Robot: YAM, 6 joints.
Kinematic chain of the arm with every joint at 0, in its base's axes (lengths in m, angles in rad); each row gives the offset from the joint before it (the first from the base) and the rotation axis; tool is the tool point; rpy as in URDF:
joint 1: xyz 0 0 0.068 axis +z
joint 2: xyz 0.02 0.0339 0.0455 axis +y
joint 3: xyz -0.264 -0.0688 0 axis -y
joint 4: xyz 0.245 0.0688 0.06 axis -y
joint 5: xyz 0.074 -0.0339 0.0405 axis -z
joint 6: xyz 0.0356 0 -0.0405 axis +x
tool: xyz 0 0 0 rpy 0 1.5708 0
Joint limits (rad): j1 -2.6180..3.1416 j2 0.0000..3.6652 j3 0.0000..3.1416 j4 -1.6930..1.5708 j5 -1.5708..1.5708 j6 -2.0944..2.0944
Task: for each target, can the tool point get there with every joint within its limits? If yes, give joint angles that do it. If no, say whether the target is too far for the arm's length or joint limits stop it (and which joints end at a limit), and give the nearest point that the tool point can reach.
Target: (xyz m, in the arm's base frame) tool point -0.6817 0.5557 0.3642
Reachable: no: too far | nearest point -0.4812 0.3922 0.2887 | short by 0.269 m
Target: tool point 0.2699 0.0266 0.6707
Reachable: yes | joints 0.0645 1.8165 2.4700 0.6486 -0.2587 -0.8971
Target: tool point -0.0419 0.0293 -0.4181
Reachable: no: joint limits stop it (at a limit: joint 2) | nearest point -0.0724 0.0506 -0.3429 | short by 0.084 m
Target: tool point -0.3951 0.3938 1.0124
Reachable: no: too far | nearest point -0.2418 0.2410 0.6505 | short by 0.422 m
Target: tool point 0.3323 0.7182 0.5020
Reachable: no: too far | nearest point 0.2431 0.5254 0.3950 | short by 0.238 m
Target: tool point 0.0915 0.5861 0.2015
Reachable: yes | joints 1.3955 2.6910 2.6001 -0.5520 -0.3462 1.7404
